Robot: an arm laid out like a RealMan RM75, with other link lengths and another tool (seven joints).
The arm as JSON. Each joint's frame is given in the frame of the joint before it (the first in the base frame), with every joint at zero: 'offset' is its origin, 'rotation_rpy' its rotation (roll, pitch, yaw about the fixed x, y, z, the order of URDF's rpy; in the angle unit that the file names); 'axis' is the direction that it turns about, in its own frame. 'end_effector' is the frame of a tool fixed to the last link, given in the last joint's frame.
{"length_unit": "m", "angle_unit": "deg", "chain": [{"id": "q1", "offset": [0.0, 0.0, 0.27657], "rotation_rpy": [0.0, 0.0, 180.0], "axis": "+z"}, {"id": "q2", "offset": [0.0, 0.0, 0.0], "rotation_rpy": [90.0, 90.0, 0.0], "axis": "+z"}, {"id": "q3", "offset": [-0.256, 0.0, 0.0], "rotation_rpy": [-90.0, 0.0, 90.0], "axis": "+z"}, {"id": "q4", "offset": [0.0, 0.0, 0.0], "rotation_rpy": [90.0, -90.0, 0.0], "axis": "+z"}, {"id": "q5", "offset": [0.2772, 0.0, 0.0], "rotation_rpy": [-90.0, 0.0, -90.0], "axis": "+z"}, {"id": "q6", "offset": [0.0, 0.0, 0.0], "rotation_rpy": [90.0, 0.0, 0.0], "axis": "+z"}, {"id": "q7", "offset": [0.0, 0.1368, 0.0], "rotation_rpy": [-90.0, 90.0, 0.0], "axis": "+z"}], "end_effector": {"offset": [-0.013, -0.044, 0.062], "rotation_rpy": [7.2, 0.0, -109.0]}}
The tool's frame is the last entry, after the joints.
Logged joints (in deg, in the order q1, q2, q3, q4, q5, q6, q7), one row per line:
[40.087, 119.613, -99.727, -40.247, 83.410, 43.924, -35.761]
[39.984, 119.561, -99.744, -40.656, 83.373, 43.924, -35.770]
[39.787, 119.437, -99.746, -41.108, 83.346, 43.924, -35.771]
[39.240, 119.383, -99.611, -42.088, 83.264, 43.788, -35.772]
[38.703, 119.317, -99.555, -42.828, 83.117, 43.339, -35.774]
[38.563, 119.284, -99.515, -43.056, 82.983, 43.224, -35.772]
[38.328, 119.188, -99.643, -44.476, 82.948, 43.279, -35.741]
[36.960, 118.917, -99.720, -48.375, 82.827, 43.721, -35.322]
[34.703, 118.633, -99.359, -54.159, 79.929, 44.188, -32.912]
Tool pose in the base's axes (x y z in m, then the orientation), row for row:
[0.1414, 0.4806, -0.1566, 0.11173, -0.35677, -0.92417, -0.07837]
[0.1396, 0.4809, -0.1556, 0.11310, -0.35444, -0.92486, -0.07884]
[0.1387, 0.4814, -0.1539, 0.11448, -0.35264, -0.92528, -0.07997]
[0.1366, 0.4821, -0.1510, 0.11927, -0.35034, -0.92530, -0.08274]
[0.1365, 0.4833, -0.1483, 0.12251, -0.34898, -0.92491, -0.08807]
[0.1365, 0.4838, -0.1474, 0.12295, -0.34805, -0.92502, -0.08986]
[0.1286, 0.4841, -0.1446, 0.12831, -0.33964, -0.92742, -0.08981]
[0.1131, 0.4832, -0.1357, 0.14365, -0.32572, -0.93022, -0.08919]
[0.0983, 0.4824, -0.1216, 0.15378, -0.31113, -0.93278, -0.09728]
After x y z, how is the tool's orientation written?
As a quaternion, w x y z.
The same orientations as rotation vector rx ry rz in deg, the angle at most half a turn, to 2 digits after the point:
[-60.02, -155.47, -13.18]
[-59.58, -155.46, -13.25]
[-59.23, -155.41, -13.43]
[-58.68, -154.98, -13.86]
[-58.34, -154.63, -14.72]
[-58.17, -154.61, -15.02]
[-56.60, -154.54, -14.97]
[-53.81, -153.67, -14.73]
[-51.11, -153.22, -15.98]

